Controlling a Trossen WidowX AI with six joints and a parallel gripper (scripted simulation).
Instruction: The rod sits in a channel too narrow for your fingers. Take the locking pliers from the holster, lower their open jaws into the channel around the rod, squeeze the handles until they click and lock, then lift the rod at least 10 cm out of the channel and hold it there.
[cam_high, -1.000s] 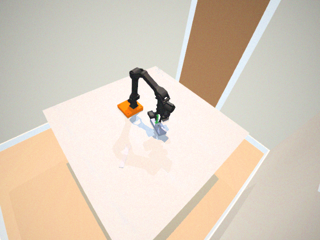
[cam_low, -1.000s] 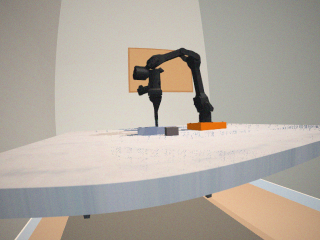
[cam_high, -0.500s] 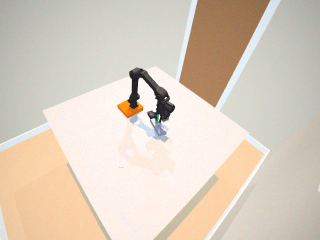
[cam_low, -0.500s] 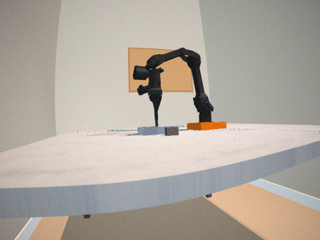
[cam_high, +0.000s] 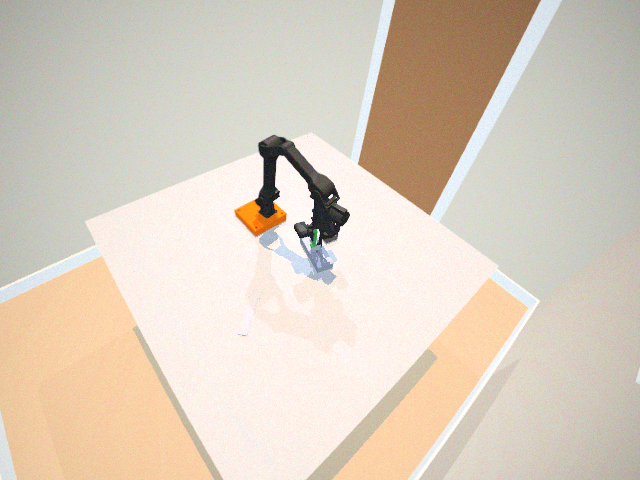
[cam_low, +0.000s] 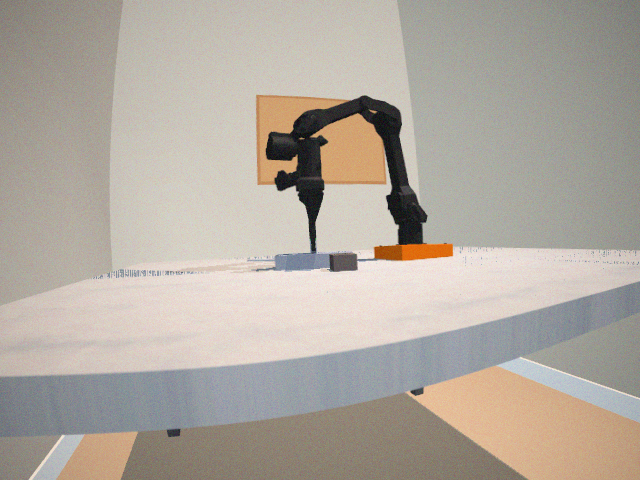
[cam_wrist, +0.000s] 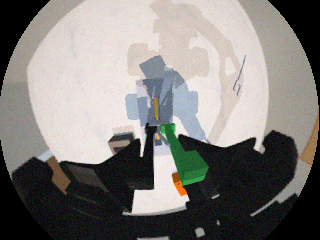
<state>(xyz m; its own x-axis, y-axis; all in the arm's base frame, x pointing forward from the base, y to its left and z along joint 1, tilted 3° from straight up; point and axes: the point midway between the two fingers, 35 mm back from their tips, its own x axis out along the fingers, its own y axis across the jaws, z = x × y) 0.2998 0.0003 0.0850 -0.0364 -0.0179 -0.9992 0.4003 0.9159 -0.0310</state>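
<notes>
The black handle lies 1 cm to the left of my gripper tip and 1 cm ahead of it. Also, from my gripper tip: pale blue channel block: 8 cm below; then yellow rod: 9 cm below; then grey holster: 11 cm to the left, 9 cm below, 2 cm behind.
</notes>
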